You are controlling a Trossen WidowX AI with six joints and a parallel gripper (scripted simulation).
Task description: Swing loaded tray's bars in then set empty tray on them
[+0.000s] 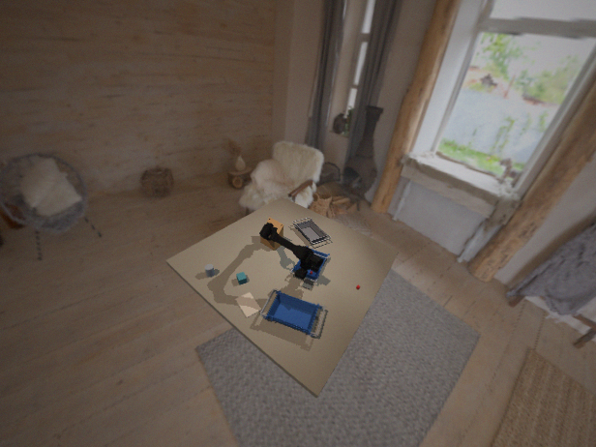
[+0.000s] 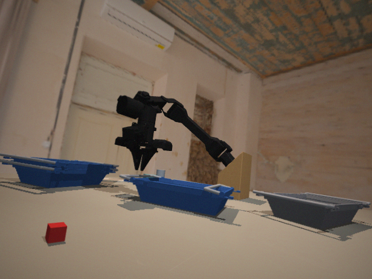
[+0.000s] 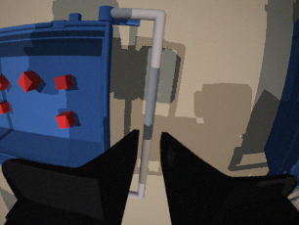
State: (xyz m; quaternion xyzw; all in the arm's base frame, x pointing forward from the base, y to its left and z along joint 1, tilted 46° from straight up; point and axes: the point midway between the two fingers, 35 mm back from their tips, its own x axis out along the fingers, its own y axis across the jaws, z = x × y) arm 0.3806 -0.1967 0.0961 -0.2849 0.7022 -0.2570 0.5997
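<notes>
The grey tray lies 500 mm to the left of my gripper tip, 190 mm behind it and 30 mm below it. From my gripper tip the other things lie so: cream card (330 mm to the right, 200 mm behind, 80 mm below); then red cube (340 mm ahead, 160 mm to the left, 70 mm below); then teal cube (350 mm behind, 210 mm to the right, 60 mm below).
</notes>
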